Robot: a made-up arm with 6 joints.
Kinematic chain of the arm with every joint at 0, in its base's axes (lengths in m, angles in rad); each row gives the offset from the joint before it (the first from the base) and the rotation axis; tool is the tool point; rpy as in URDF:
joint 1: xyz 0 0 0.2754 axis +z
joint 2: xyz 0 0 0 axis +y
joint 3: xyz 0.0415 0 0.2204 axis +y
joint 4: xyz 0.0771 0 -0.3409 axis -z
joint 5: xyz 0 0 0 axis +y
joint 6: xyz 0.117 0 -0.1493 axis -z
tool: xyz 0 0 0 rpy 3.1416 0 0
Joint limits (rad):
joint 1: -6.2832..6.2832
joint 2: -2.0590..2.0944
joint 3: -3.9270..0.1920
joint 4: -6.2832..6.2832
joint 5: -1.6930..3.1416
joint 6: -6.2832..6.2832
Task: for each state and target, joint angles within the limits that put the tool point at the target. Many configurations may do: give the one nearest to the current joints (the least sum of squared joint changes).
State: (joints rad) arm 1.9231 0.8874 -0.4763 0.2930 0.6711 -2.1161
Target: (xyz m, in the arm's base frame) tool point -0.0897 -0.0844 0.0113
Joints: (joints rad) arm 1.4602 0.7950 -0.2252 0.6581 1.4236 -2.1161
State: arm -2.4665 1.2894 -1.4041 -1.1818 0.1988 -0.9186
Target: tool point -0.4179 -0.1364 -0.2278
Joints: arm -2.9314 1.4512 -1.6751 -1.1171 0.3901 -0.9186
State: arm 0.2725 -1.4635 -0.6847 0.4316 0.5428 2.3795
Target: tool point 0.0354 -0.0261 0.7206
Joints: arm 0.1787 -1.8813 -0.5286 0.5607 0.3421 2.3795
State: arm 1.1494 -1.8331 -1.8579 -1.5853 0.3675 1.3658
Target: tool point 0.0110 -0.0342 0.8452
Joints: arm 1.2244 -1.4485 -1.1953 -1.5553 0.7807 1.3658
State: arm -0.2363 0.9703 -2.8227 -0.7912 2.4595 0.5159
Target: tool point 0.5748 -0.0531 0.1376
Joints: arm 0.1121 1.3469 -2.7032 -0.6712 2.1110 0.5159
